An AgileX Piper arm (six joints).
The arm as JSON. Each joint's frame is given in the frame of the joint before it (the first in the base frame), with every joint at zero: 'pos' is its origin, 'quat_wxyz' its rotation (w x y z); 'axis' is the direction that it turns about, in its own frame. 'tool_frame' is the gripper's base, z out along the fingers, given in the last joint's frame.
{
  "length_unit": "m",
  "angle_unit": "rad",
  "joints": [
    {
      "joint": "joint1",
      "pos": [
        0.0,
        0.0,
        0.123
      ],
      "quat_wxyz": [
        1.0,
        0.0,
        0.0,
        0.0
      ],
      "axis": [
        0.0,
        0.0,
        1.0
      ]
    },
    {
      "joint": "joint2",
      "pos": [
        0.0,
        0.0,
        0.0
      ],
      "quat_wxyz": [
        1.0,
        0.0,
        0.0,
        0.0
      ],
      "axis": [
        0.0,
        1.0,
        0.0
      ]
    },
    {
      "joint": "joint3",
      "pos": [
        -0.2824,
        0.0,
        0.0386
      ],
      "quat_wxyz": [
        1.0,
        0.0,
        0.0,
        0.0
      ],
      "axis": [
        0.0,
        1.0,
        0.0
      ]
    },
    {
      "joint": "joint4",
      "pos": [
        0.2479,
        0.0,
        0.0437
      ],
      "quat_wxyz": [
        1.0,
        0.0,
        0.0,
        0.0
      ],
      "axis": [
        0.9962,
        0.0,
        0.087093
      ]
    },
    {
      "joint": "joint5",
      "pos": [
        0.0,
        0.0,
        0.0
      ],
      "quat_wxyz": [
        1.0,
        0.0,
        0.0,
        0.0
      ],
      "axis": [
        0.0,
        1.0,
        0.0
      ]
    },
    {
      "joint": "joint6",
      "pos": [
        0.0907,
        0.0,
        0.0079
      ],
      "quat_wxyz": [
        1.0,
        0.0,
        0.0,
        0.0
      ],
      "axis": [
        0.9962,
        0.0,
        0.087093
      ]
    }
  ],
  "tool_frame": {
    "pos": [
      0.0,
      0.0,
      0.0
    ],
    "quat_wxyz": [
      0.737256,
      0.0,
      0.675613,
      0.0
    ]
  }
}
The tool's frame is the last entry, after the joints.
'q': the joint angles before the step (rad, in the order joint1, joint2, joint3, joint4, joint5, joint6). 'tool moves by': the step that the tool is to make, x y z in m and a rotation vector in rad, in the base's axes. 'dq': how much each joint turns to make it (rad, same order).
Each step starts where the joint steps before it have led.
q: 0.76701, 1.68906, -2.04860, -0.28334, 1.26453, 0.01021
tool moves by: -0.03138, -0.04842, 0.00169, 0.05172, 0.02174, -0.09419
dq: -0.04596, -0.20921, 0.24150, 0.00196, -0.03094, 0.08174
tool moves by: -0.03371, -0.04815, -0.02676, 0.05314, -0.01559, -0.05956
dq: -0.06902, -0.24512, 0.34884, 0.01411, -0.14326, 0.04643
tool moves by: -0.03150, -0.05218, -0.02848, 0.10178, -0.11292, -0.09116
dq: -0.14967, -0.25143, 0.31727, 0.03533, -0.22149, 0.00641
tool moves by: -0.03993, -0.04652, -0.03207, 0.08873, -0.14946, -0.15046
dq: -0.19828, -0.26257, 0.27964, 0.03270, -0.19352, 0.00111
